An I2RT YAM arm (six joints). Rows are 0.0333 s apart.
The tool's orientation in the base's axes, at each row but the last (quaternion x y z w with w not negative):
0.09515, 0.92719, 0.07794, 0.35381
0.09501, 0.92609, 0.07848, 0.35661
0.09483, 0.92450, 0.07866, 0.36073
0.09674, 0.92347, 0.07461, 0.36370
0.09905, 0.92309, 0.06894, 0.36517
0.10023, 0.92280, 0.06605, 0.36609
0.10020, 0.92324, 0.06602, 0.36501
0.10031, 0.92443, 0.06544, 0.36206
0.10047, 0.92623, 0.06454, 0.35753
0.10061, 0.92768, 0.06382, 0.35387
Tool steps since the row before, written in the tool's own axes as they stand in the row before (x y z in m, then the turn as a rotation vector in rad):
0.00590, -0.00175, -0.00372, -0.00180, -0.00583, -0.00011
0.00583, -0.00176, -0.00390, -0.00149, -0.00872, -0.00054
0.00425, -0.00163, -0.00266, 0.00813, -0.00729, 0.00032
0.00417, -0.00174, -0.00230, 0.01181, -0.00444, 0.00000
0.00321, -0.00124, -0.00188, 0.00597, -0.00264, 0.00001
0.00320, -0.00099, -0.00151, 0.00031, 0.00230, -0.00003
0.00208, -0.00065, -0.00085, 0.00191, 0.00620, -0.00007
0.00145, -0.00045, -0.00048, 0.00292, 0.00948, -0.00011
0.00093, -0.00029, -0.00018, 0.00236, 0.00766, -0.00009
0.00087, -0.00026, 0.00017, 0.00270, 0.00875, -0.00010
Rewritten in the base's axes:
-0.00702, -0.00062, -0.00141, 0.00054, -0.00608, 0.00000
-0.00709, -0.00066, -0.00128, -0.00033, -0.00884, -0.00050
-0.00507, -0.00080, -0.00119, -0.00651, -0.00516, -0.00709
-0.00478, -0.00087, -0.00144, -0.00902, -0.00156, -0.00869
-0.00375, -0.00056, -0.00101, -0.00460, -0.00117, -0.00448
-0.00345, -0.00029, -0.00122, 0.00007, 0.00230, 0.00027
-0.00216, -0.00019, -0.00089, -0.00056, 0.00646, 0.00000
-0.00143, -0.00012, -0.00069, -0.00086, 0.00988, 0.00000
-0.00084, -0.00007, -0.00053, -0.00070, 0.00799, 0.00000
-0.00056, -0.00004, -0.00074, -0.00080, 0.00912, 0.00000

